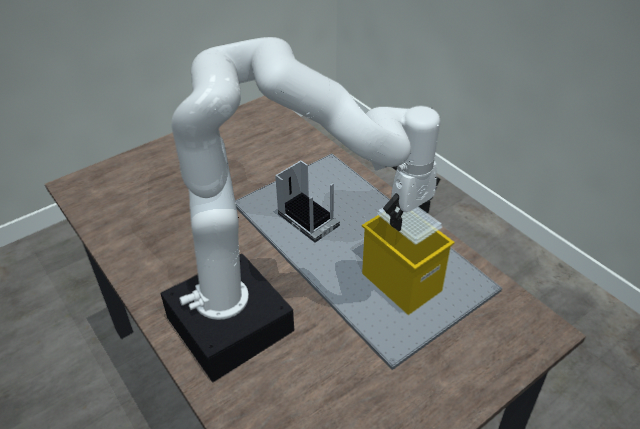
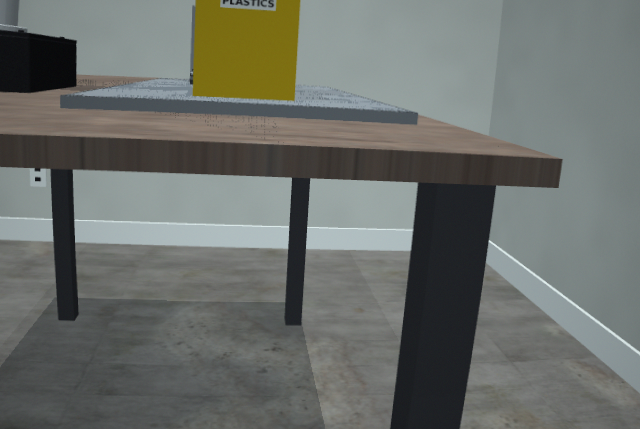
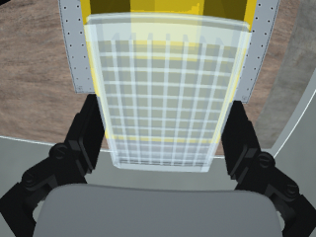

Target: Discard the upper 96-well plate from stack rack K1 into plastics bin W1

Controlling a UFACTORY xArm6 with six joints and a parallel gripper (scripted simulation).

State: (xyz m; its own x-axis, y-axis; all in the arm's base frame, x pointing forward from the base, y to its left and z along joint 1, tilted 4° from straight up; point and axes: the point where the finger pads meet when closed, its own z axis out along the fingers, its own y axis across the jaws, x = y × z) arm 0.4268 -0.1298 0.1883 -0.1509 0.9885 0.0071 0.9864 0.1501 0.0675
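The yellow plastics bin W1 is 15 cm below my hand. Also, from my hand: black plate: 33 cm to the left, 21 cm below, 10 cm behind; then white 96-well plate: 1 cm below.
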